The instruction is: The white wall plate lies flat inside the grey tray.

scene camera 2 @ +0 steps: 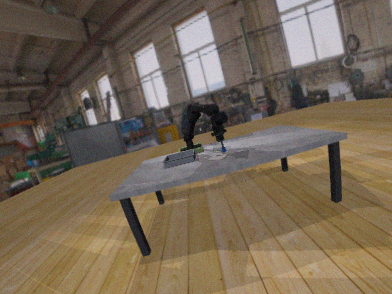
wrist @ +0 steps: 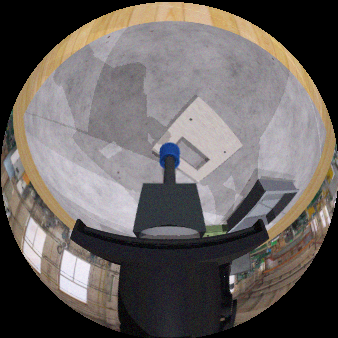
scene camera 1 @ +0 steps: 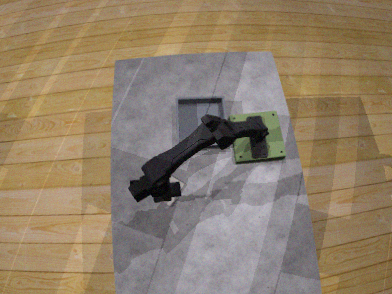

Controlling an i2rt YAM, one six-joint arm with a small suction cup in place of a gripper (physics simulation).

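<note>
The white wall plate (wrist: 210, 134) (scene camera 2: 217, 157) lies flat on the grey table top, outside the tray; it is square with a rectangular opening in the middle. In the overhead view my arm hides almost all of it. My blue suction cup (wrist: 169, 154) (scene camera 2: 223, 150) hangs low over the plate's near edge, beside the opening, and carries nothing. I cannot tell whether it touches the plate. The grey tray (scene camera 1: 200, 100) (scene camera 2: 178, 158) (wrist: 268, 195) stands empty next to the arm's base, apart from the plate.
The arm is bolted to a green base plate (scene camera 1: 275, 140) (scene camera 2: 199, 150) (wrist: 214, 231) right of the tray. The grey table (scene camera 1: 224, 233) (scene camera 2: 282, 140) stands on a wooden floor, and its edges are well away from the plate.
</note>
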